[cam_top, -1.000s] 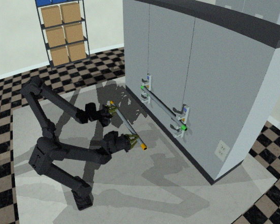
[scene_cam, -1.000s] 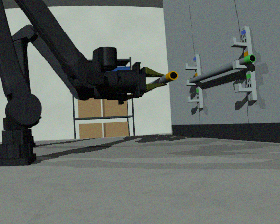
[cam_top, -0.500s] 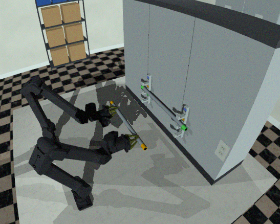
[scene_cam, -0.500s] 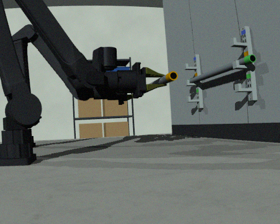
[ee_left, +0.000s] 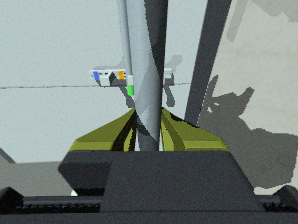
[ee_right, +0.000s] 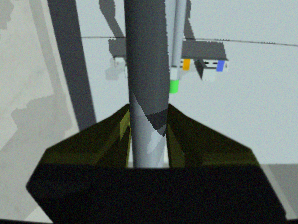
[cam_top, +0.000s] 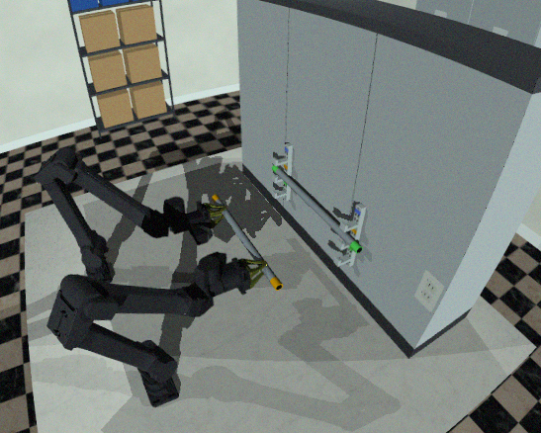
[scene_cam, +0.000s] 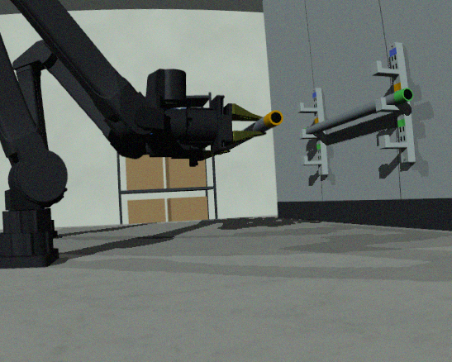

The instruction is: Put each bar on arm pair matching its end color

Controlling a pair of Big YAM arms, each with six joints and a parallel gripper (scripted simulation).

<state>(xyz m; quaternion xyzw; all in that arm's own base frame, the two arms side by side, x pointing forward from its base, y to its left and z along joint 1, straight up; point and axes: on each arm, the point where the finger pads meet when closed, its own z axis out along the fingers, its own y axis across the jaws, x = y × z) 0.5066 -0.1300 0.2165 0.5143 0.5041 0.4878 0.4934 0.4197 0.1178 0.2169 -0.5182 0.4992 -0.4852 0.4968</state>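
My right hand is 15 cm to the right of the orange-ended bar and 2 cm short of it. Also, from my right hand: green-ended bar 28 cm ahead, 10 cm to the left, 4 cm above; grey cabinet wall 47 cm ahead, 23 cm above, 12 cm to the left; wall outlet 41 cm to the right, 24 cm ahead, 8 cm above.
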